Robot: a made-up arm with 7 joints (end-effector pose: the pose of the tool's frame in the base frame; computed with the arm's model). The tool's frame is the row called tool.
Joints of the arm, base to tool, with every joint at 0 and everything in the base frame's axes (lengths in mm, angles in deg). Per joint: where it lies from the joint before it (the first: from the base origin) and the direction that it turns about. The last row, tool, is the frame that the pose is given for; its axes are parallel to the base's.
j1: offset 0 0 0 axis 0 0.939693 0.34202
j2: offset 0 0 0 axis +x
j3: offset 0 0 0 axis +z
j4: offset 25.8 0 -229.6 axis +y
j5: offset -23.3 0 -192.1 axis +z
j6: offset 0 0 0 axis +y
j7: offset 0 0 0 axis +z
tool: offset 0 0 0
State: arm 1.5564 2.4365 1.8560 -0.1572 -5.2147 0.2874 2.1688
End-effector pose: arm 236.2 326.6 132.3 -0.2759 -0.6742 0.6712 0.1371
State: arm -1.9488 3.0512 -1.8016 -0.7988 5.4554 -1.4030 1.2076
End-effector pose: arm -250.8 320.3 -27.9 0.2438 -0.4428 -0.0201 0.8626
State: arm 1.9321 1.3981 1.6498 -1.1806 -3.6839 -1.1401 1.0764
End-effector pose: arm 11.6 350.9 140.5 0.1484 0.9415 -0.2642 0.1473
Working (the frame after each row of the table, in the pose's form):
after j1: 0.0 0.0 0.0 0.0000 0.7730 0.2814 0.5686
after j2: 0.0 0.0 0.0 0.3659 0.7728 -0.2821 0.4352
after j3: 0.0 0.0 0.0 0.8159 0.2557 0.1282 0.5025
after j4: -85.5 187.3 104.9 0.7492 -0.0673 -0.3476 0.5598
after j5: 11.6 350.9 140.5 0.1359 -0.7398 0.4463 0.4848
after j6: 11.6 350.9 140.5 0.3552 -0.8845 0.3024 0.0089
after j7: 11.6 350.9 140.5 0.1484 0.9415 -0.2642 0.1473

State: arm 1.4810 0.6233 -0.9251 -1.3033 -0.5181 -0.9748 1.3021
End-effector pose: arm -323.4 -18.7 -169.5 -0.5454 0.0207 0.3125 0.7775
Working (the frame after each row of the table, in the pose's form):
after j1: 0.0 0.0 0.0 0.0000 0.6340 0.2307 0.7381
after j2: 0.0 0.0 0.0 0.2263 0.6742 0.0252 0.7026
after j3: 0.0 0.0 0.0 -0.0983 0.7043 -0.2909 0.6400
after j4: -224.3 52.0 -19.1 -0.2546 0.1718 -0.1717 0.9360
after j5: -323.4 -18.7 -169.5 -0.2901 0.1009 -0.4057 0.8608
after j6: -323.4 -18.7 -169.5 -0.4464 -0.3140 -0.2226 0.8078
after j7: -323.4 -18.7 -169.5 -0.5454 0.0207 0.3125 0.7775

